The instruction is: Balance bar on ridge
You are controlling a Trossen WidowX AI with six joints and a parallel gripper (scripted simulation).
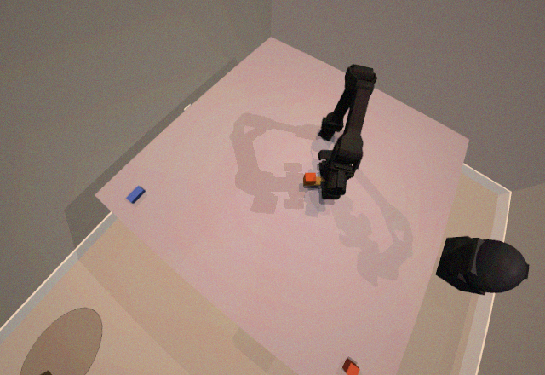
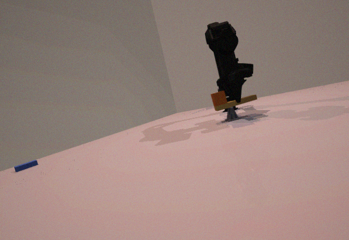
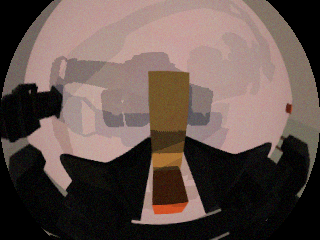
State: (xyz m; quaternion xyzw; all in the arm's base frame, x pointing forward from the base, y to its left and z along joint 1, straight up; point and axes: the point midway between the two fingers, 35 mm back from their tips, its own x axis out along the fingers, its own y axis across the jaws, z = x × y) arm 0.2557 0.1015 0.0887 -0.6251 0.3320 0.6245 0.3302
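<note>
The bar lies 2 cm ahead of my gripper tip, 3 cm to the right of it and 1 cm above it. Round my gripper tip: red block: 48 cm ahead, 40 cm to the left, 4 cm below; blue block: 48 cm ahead, 60 cm to the right, 5 cm below.
</note>
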